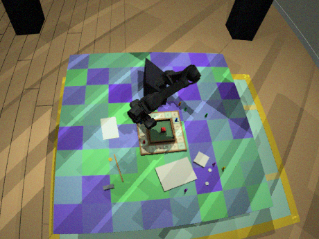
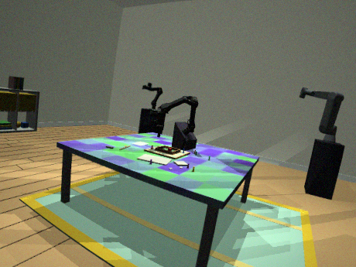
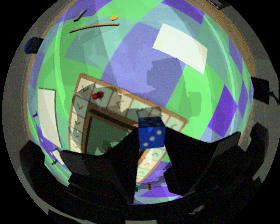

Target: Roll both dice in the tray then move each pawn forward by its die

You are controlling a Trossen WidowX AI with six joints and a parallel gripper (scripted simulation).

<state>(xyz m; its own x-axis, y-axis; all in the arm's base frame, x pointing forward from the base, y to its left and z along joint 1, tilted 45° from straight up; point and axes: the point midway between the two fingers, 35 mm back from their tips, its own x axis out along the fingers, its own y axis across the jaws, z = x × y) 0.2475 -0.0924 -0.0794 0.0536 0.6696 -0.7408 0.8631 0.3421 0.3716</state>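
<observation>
The red pawn is 10 cm ahead of my gripper tip, 9 cm below it and 1 cm to the left of it. The rest, counted from my gripper tip: green tray (12 cm to the left, 11 cm below, 2 cm ahead); then thin stick (24 cm ahead, 15 cm to the right, 11 cm below); then white card (19 cm to the right, 11 cm below, 2 cm behind).
</observation>
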